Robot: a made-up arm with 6 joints.
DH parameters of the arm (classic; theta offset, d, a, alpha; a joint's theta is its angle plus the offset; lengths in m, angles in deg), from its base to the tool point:
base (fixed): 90 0.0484 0 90
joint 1: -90 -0.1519 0.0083 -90
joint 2: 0 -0.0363 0.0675 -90
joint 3: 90 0.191 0.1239 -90
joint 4: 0 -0.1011 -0.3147 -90
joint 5: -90 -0.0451 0.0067 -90
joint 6: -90 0.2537 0.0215 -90
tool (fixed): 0 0.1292 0 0
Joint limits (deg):
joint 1: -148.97..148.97
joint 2: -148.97..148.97
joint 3: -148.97..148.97
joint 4: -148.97..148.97
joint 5: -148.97..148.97
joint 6: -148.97..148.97
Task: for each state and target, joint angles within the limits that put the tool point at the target. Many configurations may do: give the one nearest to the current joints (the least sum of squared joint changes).
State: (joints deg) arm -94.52 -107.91 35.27 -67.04 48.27 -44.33
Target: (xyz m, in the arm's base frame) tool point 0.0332 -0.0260 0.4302
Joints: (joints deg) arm -85.73 -103.25 39.74 -88.54 67.08 -54.79
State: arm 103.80 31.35 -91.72 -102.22 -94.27 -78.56
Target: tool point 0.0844 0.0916 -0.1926
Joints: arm 73.92 -1.10 -71.02 -80.05 -106.30 -69.57
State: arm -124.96 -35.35 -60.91 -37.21 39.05 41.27
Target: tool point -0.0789 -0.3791 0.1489
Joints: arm -125.87 -58.32 -43.90 -24.48 57.61 44.41
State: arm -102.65 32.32 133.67 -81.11 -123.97 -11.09
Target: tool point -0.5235 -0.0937 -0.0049
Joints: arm -86.65 79.30 101.63 -30.09 -92.80 1.59
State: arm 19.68 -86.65 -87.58 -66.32 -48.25 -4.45
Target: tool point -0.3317 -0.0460 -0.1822
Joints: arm 37.07 -92.15 -78.80 -17.61 -67.37 14.56
